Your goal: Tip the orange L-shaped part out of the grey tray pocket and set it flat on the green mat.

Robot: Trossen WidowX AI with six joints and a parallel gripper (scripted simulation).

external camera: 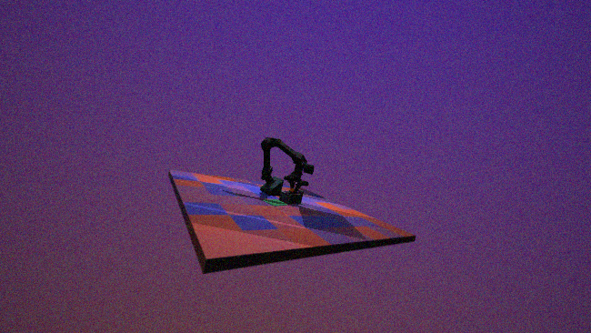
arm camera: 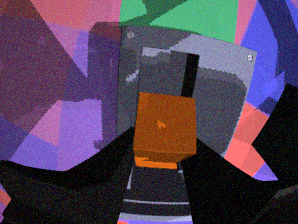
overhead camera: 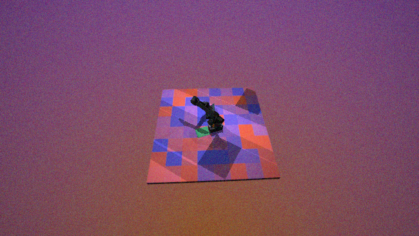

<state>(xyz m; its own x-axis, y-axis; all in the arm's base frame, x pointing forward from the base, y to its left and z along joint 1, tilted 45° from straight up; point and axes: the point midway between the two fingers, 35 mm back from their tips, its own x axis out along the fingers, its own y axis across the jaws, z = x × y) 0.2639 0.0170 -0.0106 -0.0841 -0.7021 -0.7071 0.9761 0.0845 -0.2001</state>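
Right now the green mat is 1 cm ahead of my gripper tip, 15 cm to the right of it and 9 cm below it. From my gripper tip the other things lie so: orange L-shaped part: 2 cm behind, 3 cm to the left, 3 cm below.
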